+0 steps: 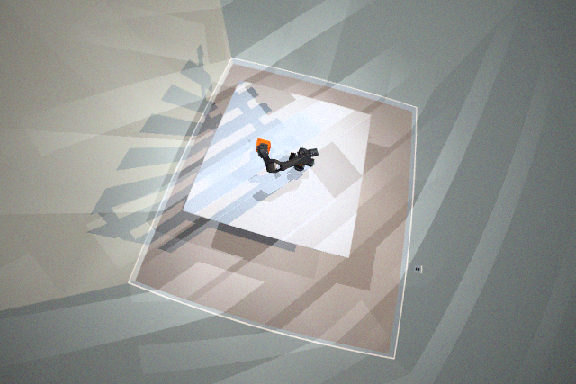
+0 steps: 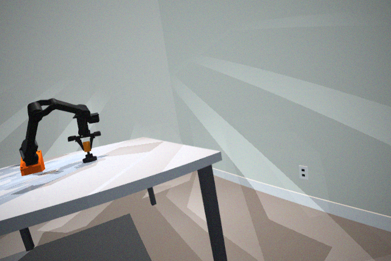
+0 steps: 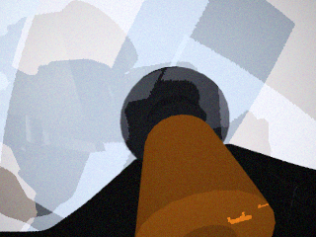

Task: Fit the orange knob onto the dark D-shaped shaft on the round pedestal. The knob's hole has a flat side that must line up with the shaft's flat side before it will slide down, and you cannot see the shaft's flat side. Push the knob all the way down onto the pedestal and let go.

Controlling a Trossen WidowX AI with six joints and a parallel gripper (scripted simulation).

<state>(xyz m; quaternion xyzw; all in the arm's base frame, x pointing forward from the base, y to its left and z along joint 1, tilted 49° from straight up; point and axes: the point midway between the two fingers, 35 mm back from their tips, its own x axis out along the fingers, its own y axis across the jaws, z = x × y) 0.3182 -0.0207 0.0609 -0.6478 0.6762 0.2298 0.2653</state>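
Now: gripper tip 20 mm below the orange knob. Round my gripper tip: dark round pedestal (40 mm below).
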